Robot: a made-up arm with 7 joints. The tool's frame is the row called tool. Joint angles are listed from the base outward.
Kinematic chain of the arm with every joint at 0, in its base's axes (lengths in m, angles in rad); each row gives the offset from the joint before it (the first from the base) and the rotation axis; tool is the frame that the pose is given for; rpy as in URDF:
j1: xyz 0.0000 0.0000 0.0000 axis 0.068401 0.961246 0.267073
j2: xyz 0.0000 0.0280 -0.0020 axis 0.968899 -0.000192 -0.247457
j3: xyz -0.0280 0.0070 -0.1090 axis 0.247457 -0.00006 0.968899
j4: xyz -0.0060 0.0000 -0.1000 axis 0.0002 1 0.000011
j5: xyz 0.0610 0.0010 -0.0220 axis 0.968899 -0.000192 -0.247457
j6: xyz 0.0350 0.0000 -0.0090 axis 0.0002 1 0.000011
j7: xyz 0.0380 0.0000 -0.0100 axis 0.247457 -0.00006 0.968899
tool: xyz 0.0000 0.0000 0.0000 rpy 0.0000 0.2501 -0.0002
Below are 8 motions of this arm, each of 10 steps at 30 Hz.
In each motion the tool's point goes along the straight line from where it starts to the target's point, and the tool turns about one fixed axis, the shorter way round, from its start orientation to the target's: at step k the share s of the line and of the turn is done. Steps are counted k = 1, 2, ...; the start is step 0. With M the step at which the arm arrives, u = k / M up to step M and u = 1 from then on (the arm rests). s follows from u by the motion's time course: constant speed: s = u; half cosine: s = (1 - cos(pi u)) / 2; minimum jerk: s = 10 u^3 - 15 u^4 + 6 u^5.
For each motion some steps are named. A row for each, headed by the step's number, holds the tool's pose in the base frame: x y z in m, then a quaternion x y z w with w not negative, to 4 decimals.
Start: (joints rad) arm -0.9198 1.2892 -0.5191 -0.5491 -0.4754 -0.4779 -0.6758
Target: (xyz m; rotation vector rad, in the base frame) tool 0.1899 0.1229 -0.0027 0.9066 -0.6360 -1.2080
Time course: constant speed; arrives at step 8
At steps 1, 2, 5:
1: 0.1769 0.1046 0.0056 0.4321 -0.3432 -0.6314 0.5448
2: 0.1788 0.1072 0.0044 0.4289 -0.3353 -0.6193 0.5657
5: 0.1843 0.1151 0.0008 0.4178 -0.3104 -0.5807 0.6260

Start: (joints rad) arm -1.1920 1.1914 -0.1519 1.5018 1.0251 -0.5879 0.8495
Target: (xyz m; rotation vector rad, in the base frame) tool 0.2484 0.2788 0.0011 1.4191 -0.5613 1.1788
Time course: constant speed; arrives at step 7
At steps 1, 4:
1: 0.2290 0.2915 -0.0277 0.7384 -0.1358 0.3197 0.5780
4: 0.2387 0.2851 -0.0133 0.6768 -0.1889 0.4142 0.5785

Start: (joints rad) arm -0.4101 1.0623 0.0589 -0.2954 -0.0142 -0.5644 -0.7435
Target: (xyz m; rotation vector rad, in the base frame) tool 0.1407 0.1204 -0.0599 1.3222 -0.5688 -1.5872
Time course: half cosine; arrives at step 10
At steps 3, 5, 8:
3: 0.1634 0.1486 -0.0473 0.5788 -0.2564 -0.4945 0.5956
5: 0.1550 0.1382 -0.0519 0.5677 -0.2489 -0.5548 0.5549
8: 0.1434 0.1238 -0.0584 0.5473 -0.2364 -0.6328 0.4941

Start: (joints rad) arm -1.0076 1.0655 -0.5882 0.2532 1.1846 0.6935 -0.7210
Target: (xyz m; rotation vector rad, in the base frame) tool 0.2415 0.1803 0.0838 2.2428 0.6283 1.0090
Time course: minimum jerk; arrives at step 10
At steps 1, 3, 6, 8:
1: 0.2646 0.1698 -0.0280 0.8238 0.2839 0.1405 0.4702
3: 0.2610 0.1714 -0.0105 0.8319 0.2781 0.1792 0.4456
6: 0.2489 0.1769 0.0480 0.8456 0.2541 0.3057 0.3562
8: 0.2428 0.1797 0.0773 0.8446 0.2398 0.3663 0.3081

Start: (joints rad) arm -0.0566 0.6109 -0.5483 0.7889 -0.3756 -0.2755 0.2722
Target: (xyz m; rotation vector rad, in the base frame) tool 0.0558 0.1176 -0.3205 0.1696 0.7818 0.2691
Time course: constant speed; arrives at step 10
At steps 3, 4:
3: 0.0517 0.1476 -0.3047 0.1980 0.3797 0.0545 0.9020
4: 0.0523 0.1434 -0.3070 0.1816 0.3801 0.0655 0.9046

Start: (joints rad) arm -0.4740 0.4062 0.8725 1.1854 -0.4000 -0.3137 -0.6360
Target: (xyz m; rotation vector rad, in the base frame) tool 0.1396 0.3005 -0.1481 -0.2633 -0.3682 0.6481
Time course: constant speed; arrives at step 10
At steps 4, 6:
4: 0.1337 0.2450 -0.2214 -0.1920 -0.0310 0.2435 0.9502
6: 0.1357 0.2635 -0.1970 -0.1713 -0.0808 0.2686 0.9445

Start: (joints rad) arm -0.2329 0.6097 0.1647 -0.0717 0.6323 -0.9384 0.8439
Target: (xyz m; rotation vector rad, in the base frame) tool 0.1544 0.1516 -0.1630 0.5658 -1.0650 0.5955
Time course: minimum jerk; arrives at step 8
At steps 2, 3, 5, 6, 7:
2: 0.1483 0.1348 -0.1508 0.3190 -0.5816 0.1103 0.7401
3: 0.1495 0.1380 -0.1532 0.3090 -0.5664 0.1426 0.7506
5: 0.1525 0.1464 -0.1593 0.2808 -0.5227 0.2259 0.7726
6: 0.1537 0.1497 -0.1616 0.2692 -0.5046 0.2571 0.7790
7: 0.1543 0.1513 -0.1628 0.2632 -0.4950 0.2729 0.7818

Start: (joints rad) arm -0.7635 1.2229 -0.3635 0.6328 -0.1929 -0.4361 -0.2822
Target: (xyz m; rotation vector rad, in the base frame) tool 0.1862 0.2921 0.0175 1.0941 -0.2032 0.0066
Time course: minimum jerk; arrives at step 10
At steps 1, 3, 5, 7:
1: 0.2287 0.2424 -0.0513 0.5191 -0.0220 -0.1261 0.8451
3: 0.2221 0.2501 -0.0406 0.5199 -0.0336 -0.1060 0.8470
5: 0.2076 0.2670 -0.0172 0.5206 -0.0590 -0.0622 0.8495
7: 0.1932 0.2839 0.0062 0.5200 -0.0843 -0.0182 0.8498

